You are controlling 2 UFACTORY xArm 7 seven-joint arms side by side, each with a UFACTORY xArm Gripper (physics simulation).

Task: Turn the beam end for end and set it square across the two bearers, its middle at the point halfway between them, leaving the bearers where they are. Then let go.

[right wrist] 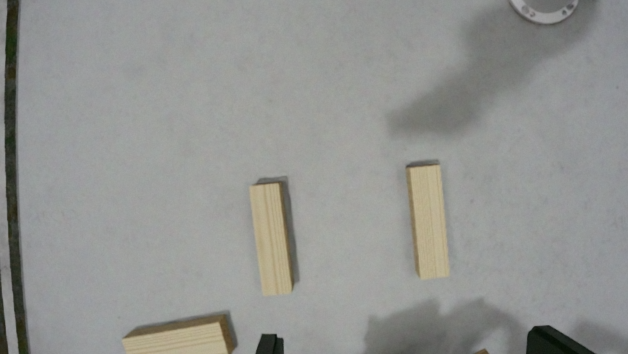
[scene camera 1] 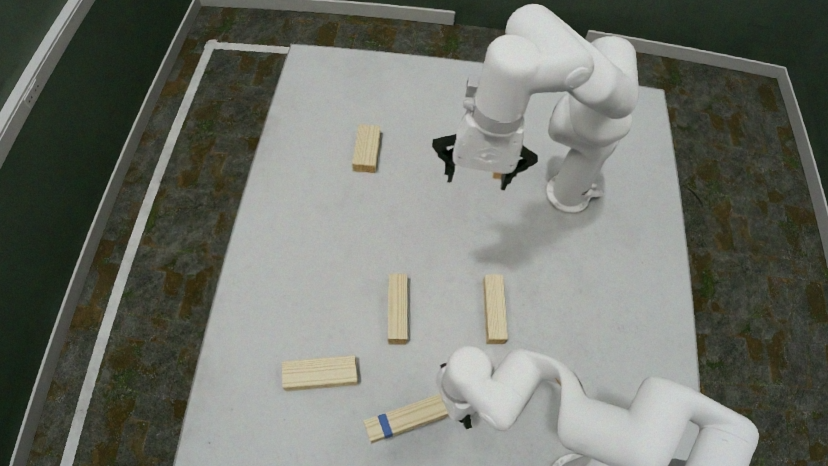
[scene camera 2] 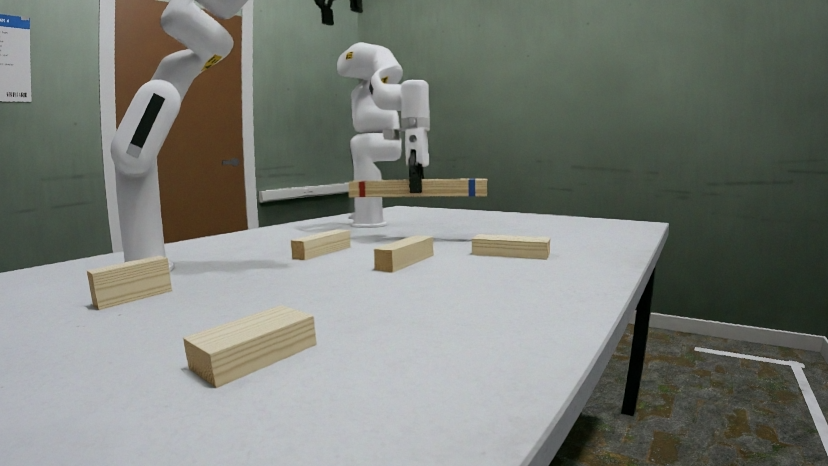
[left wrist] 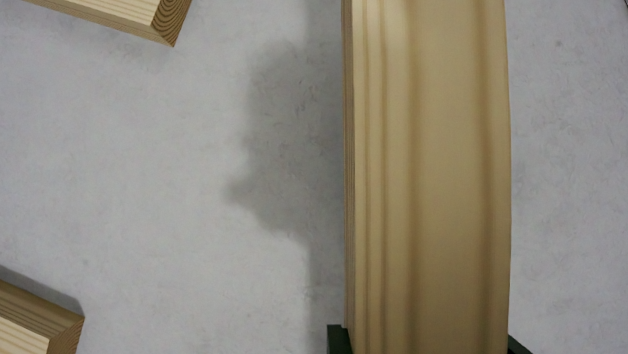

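Seen in the pictures: left gripper, fingertip midpoint: [scene camera 2: 417,192]; right gripper, fingertip midpoint: [scene camera 1: 476,179] [scene camera 2: 341,18]; left arm's base, origin of the base link: [scene camera 2: 369,225]; right arm's base, origin of the base link: [scene camera 1: 567,194].
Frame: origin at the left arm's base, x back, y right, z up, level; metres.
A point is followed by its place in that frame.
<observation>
The beam [scene camera 1: 408,417] {x -0.383, y 0.131, z 0.163 m} [scene camera 2: 443,187] {x -0.367, y 0.162, z 0.143 m} [left wrist: 430,150] {x -0.221, y 0.193, z 0.163 m} is held level above the table, slanting in scene camera 1, where its blue band [scene camera 1: 384,425] {x -0.432, y 0.114, z 0.163 m} [scene camera 2: 471,187] {x -0.437, y 0.137, z 0.142 m} is at the left end. Its red band [scene camera 2: 362,188] {x -0.157, y 0.238, z 0.144 m} shows at the picture-left end in scene camera 2. My left gripper [scene camera 1: 456,395] {x -0.290, y 0.167, z 0.129 m} [scene camera 2: 415,186] {x -0.290, y 0.167, z 0.129 m} [left wrist: 428,346] {x -0.290, y 0.167, z 0.129 m} is shut on the beam near its middle. The left bearer [scene camera 1: 398,308] {x -0.402, y 0.414, z 0.044 m} [scene camera 2: 403,253] {x -0.426, y 0.465, z 0.030 m} [right wrist: 272,240] {x -0.401, y 0.421, z 0.044 m} and right bearer [scene camera 1: 495,308] {x -0.168, y 0.414, z 0.044 m} [scene camera 2: 320,244] {x -0.188, y 0.451, z 0.027 m} [right wrist: 430,222] {x -0.166, y 0.422, z 0.044 m} lie roughly parallel, apart from the beam. My right gripper [scene camera 1: 476,182] {x -0.278, y 0.458, z 0.538 m} [right wrist: 406,345] {x -0.278, y 0.458, z 0.538 m} is open and empty, high above the table.
A loose block [scene camera 1: 319,372] {x -0.583, y 0.255, z 0.038 m} [scene camera 2: 510,247] {x -0.593, y 0.289, z 0.022 m} [right wrist: 177,337] {x -0.576, y 0.278, z 0.038 m} lies left of the bearers in scene camera 1. Another block [scene camera 1: 366,148] {x -0.493, y 0.886, z 0.038 m} [scene camera 2: 250,346] {x -0.522, y 0.925, z 0.030 m} lies farther up, and one more [scene camera 1: 497,174] {x -0.129, y 0.816, z 0.023 m} [scene camera 2: 129,282] {x -0.135, y 0.895, z 0.034 m} is mostly behind my right gripper. All rest on the grey table [scene camera 1: 324,243] {x -0.594, y 0.608, z 0.000 m} [scene camera 2: 405,358] {x -0.641, y 0.812, z 0.000 m}.
</observation>
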